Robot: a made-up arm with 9 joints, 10 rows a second.
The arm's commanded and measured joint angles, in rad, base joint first. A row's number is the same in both.
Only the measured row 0 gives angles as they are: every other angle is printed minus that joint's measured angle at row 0.
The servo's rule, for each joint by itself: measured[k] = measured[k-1] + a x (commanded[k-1-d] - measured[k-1]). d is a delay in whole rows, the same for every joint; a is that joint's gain. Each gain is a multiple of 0.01, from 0.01 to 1. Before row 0 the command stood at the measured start. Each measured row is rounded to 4 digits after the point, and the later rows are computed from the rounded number. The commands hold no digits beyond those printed.
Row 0, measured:
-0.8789 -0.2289 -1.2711 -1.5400 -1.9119 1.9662 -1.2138 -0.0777 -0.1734
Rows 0 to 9, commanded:
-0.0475 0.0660 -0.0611 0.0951 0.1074 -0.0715 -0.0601 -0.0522 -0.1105
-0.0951 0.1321 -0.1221 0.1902 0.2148 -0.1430 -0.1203 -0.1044 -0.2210
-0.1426 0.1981 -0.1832 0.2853 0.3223 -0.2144 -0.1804 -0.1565 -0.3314
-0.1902 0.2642 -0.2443 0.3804 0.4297 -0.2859 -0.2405 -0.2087 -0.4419
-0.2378 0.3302 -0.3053 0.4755 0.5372 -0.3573 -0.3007 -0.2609 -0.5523
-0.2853 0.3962 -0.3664 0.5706 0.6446 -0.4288 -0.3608 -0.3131 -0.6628
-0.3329 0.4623 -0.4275 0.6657 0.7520 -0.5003 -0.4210 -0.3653 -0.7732
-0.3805 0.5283 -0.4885 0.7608 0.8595 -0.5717 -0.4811 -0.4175 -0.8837
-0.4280 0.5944 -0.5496 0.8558 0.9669 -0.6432 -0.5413 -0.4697 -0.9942
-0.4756 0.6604 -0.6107 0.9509 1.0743 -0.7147 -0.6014 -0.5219 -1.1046
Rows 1 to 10, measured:
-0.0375 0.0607 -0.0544 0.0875 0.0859 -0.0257 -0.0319 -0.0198 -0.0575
-0.0830 0.1264 -0.1147 0.1820 0.1890 -0.0679 -0.0788 -0.0519 -0.1425
-0.1301 0.1924 -0.1757 0.2770 0.2956 -0.1206 -0.1326 -0.0916 -0.2407
-0.1776 0.2585 -0.2368 0.3721 0.4029 -0.1801 -0.1898 -0.1361 -0.3453
-0.2252 0.3245 -0.2978 0.4672 0.5103 -0.2439 -0.2486 -0.1835 -0.4529
-0.2727 0.3905 -0.3589 0.5623 0.6177 -0.3105 -0.3081 -0.2327 -0.5620
-0.3203 0.4566 -0.4200 0.6574 0.7251 -0.3788 -0.3679 -0.2831 -0.6718
-0.3679 0.5226 -0.4810 0.7525 0.8326 -0.4482 -0.4279 -0.3342 -0.7820
-0.4154 0.5887 -0.5421 0.8475 0.9400 -0.5184 -0.4880 -0.3857 -0.8923
-0.4630 0.6547 -0.6032 0.9426 1.0474 -0.5891 -0.5481 -0.4375 -1.0027
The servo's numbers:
d 0
a 0.79 0.92 0.89 0.92 0.80 0.36 0.53 0.38 0.52

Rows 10 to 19, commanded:
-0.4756 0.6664 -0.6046 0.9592 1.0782 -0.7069 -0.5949 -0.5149 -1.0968
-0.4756 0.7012 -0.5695 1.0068 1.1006 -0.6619 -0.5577 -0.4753 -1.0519
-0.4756 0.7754 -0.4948 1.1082 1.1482 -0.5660 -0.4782 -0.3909 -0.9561
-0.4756 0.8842 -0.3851 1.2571 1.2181 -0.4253 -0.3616 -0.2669 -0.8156
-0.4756 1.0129 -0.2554 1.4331 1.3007 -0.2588 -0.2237 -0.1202 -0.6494
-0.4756 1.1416 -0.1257 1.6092 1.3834 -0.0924 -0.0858 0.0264 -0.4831
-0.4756 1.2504 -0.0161 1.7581 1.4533 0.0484 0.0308 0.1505 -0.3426
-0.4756 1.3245 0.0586 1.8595 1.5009 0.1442 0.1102 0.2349 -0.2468
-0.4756 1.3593 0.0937 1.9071 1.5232 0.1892 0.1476 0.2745 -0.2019
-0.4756 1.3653 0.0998 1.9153 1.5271 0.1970 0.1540 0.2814 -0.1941
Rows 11 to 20, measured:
-0.4730 0.6655 -0.6044 0.9579 1.0720 -0.6315 -0.5729 -0.4669 -1.0516
-0.4751 0.6983 -0.5733 1.0029 1.0949 -0.6424 -0.5648 -0.4701 -1.0518
-0.4755 0.7692 -0.5034 1.0998 1.1375 -0.6149 -0.5189 -0.4400 -1.0020
-0.4756 0.8750 -0.3981 1.2445 1.2020 -0.5466 -0.4355 -0.3742 -0.9051
-0.4756 1.0019 -0.2711 1.4180 1.2810 -0.4430 -0.3232 -0.2777 -0.7721
-0.4756 1.1304 -0.1417 1.5939 1.3629 -0.3168 -0.1974 -0.1621 -0.6218
-0.4756 1.2408 -0.0299 1.7450 1.4352 -0.1853 -0.0765 -0.0433 -0.4766
-0.4756 1.3178 0.0489 1.8503 1.4878 -0.0667 0.0225 0.0624 -0.3571
-0.4756 1.3560 0.0888 1.9026 1.5161 0.0254 0.0888 0.1430 -0.2764
-0.4756 1.3646 0.0986 1.9143 1.5249 0.0872 0.1234 0.1956 -0.2336

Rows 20 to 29, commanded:
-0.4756 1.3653 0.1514 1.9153 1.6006 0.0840 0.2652 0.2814 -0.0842
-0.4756 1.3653 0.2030 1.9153 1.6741 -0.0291 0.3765 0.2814 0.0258
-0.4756 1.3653 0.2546 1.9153 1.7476 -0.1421 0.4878 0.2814 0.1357
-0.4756 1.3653 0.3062 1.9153 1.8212 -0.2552 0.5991 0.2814 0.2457
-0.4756 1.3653 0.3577 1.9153 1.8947 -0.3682 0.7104 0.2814 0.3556
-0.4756 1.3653 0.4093 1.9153 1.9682 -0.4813 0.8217 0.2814 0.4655
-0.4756 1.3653 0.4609 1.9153 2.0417 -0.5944 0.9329 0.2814 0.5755
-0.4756 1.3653 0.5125 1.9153 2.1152 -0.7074 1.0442 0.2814 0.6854
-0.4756 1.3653 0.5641 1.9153 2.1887 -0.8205 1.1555 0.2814 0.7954
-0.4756 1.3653 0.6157 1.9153 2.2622 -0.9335 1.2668 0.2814 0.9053
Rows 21 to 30, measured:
-0.4756 1.3652 0.1456 1.9152 1.5855 0.0860 0.1986 0.2282 -0.1559
-0.4756 1.3653 0.1967 1.9153 1.6564 0.0446 0.2929 0.2484 -0.0614
-0.4756 1.3653 0.2482 1.9153 1.7294 -0.0226 0.3962 0.2609 0.0411
-0.4756 1.3653 0.2998 1.9153 1.8028 -0.1063 0.5037 0.2687 0.1475
-0.4756 1.3653 0.3513 1.9153 1.8763 -0.2006 0.6133 0.2735 0.2557
-0.4756 1.3653 0.4029 1.9153 1.9498 -0.3017 0.7238 0.2765 0.3648
-0.4756 1.3653 0.4545 1.9153 2.0233 -0.4071 0.8346 0.2784 0.4744
-0.4756 1.3653 0.5061 1.9153 2.0968 -0.5152 0.9457 0.2795 0.5841
-0.4756 1.3653 0.5577 1.9153 2.1703 -0.6251 1.0569 0.2802 0.6940
-0.4756 1.3653 0.6093 1.9153 2.2438 -0.7361 1.1681 0.2807 0.8039

